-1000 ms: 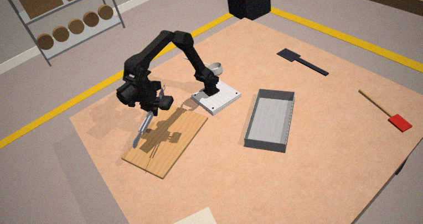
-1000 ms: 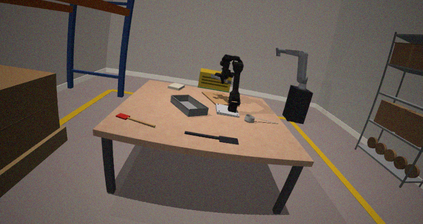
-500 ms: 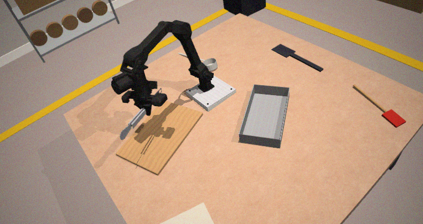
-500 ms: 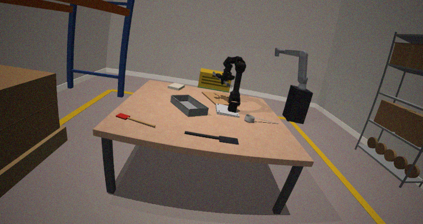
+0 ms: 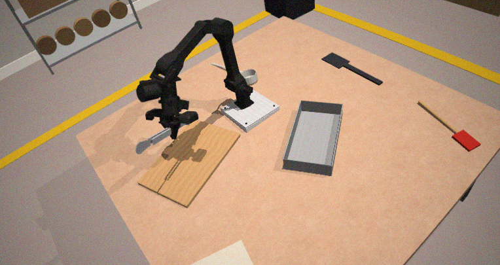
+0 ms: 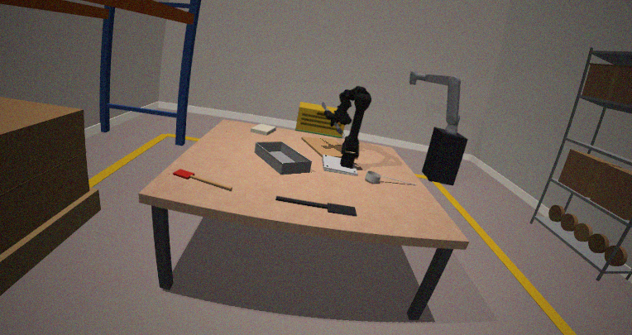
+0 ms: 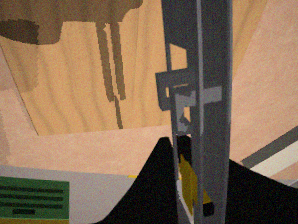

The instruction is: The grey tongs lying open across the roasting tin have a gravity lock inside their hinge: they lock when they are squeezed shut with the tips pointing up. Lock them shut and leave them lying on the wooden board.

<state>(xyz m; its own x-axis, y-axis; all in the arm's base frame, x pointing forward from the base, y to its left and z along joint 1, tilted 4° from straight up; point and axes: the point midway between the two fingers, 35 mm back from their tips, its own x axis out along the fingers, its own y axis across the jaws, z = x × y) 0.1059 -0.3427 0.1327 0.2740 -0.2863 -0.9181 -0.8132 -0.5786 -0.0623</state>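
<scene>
Right now my gripper tip is 10 mm past the wooden board, 30 mm to the right of it and 140 mm above it. From my gripper tip the other things lie so: white block 450 mm ahead, 110 mm to the right, 130 mm below; grey roasting tin 240 mm ahead, 430 mm to the left, 110 mm below; black spatula 10 mm ahead, 850 mm to the left, 140 mm below.
</scene>
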